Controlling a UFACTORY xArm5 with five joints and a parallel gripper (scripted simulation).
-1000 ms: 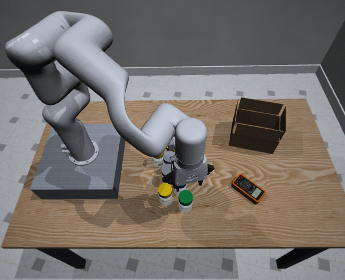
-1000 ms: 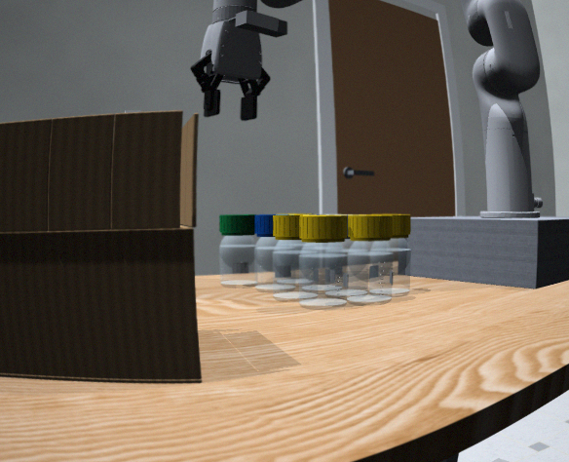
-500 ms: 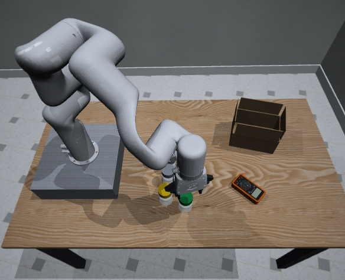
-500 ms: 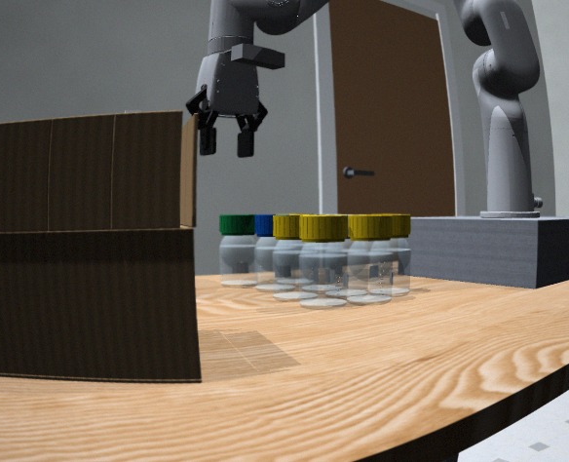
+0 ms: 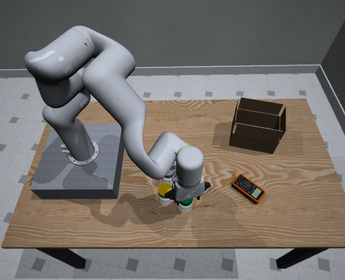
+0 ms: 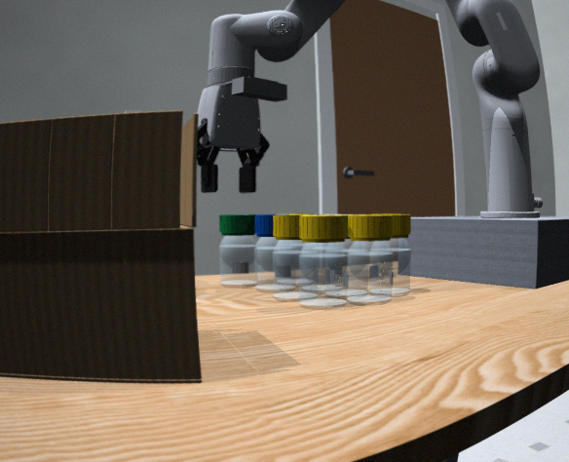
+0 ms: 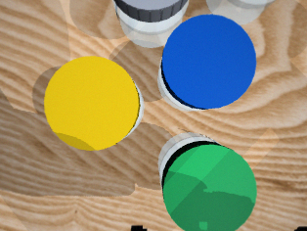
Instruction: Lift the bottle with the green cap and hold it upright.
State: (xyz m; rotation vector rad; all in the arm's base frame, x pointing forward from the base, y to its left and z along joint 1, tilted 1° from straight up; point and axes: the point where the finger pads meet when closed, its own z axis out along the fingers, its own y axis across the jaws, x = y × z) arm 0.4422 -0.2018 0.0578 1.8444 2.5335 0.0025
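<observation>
My hand is 11 cm above the green-capped bottle and 2 cm to the right of it. From my hand the other things lie so: blue-capped bottle: 11 cm below, 9 cm to the left, 3 cm behind; then orange multimeter: 26 cm ahead, 14 cm below, 11 cm to the left.
</observation>
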